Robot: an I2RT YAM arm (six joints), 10 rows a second.
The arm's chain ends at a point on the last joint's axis. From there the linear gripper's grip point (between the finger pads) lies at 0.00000 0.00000 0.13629 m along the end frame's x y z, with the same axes.
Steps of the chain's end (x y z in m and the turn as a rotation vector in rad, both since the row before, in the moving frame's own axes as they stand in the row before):
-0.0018 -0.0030 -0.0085 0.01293 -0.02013 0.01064
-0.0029 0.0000 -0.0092 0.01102 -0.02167 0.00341
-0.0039 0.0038 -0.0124 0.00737 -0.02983 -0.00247
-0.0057 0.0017 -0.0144 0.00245 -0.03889 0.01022
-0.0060 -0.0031 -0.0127 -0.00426 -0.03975 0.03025
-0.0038 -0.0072 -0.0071 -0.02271 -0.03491 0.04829
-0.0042 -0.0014 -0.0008 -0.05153 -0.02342 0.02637
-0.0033 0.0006 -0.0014 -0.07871 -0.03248 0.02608
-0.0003 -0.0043 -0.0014 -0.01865 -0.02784 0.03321
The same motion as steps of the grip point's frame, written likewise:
-0.0045 -0.0048 -0.0085 0.01293 -0.02013 0.01064
-0.0059 -0.0015 -0.0092 0.01102 -0.02167 0.00341
-0.0080 0.0028 -0.0125 0.00737 -0.02983 -0.00247
-0.0110 0.0013 -0.0145 0.00245 -0.03889 0.01022
-0.0114 -0.0026 -0.0128 -0.00426 -0.03975 0.03025
-0.0086 -0.0042 -0.0072 -0.02271 -0.03491 0.04829
-0.0075 0.0056 -0.0010 -0.05153 -0.02342 0.02637
-0.0079 0.0113 -0.0019 -0.07871 -0.03248 0.02608
-0.0041 -0.0018 -0.0015 -0.01865 -0.02784 0.03321

